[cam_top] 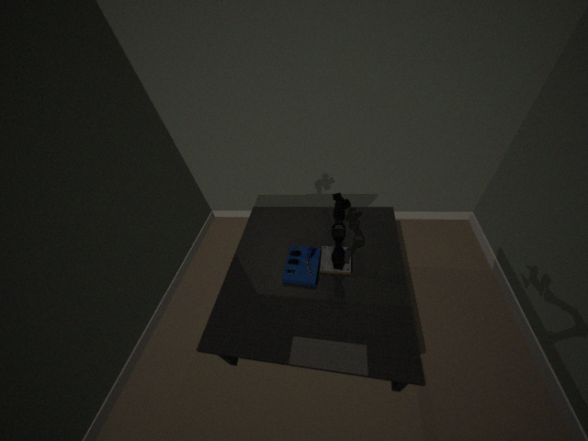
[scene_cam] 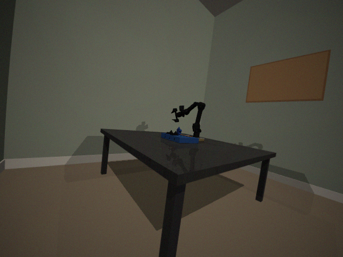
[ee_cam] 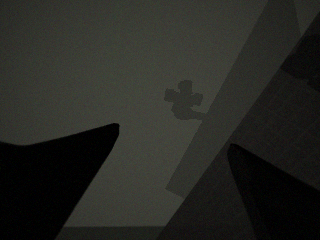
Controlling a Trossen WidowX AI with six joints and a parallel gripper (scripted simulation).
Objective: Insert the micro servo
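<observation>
Now: gripper tip 160 mm short of the blue robot deck, 490 mm to the right of it and 220 mm above it.
</observation>
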